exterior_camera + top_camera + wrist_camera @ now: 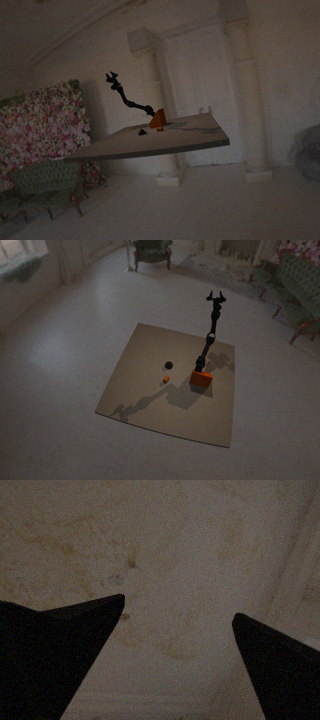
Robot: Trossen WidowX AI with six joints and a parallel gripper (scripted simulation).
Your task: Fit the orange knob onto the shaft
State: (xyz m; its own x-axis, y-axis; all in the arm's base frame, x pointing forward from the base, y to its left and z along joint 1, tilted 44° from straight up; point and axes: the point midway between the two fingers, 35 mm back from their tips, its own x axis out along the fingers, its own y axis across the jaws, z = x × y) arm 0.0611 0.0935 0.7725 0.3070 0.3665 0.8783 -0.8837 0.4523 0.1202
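Now: the orange knob 770 mm below my gripper tip, 590 mm to the left of it and 250 mm ahead of it. Round my gripper tip: dark round pedestal: 760 mm below, 410 mm to the left, 280 mm ahead.
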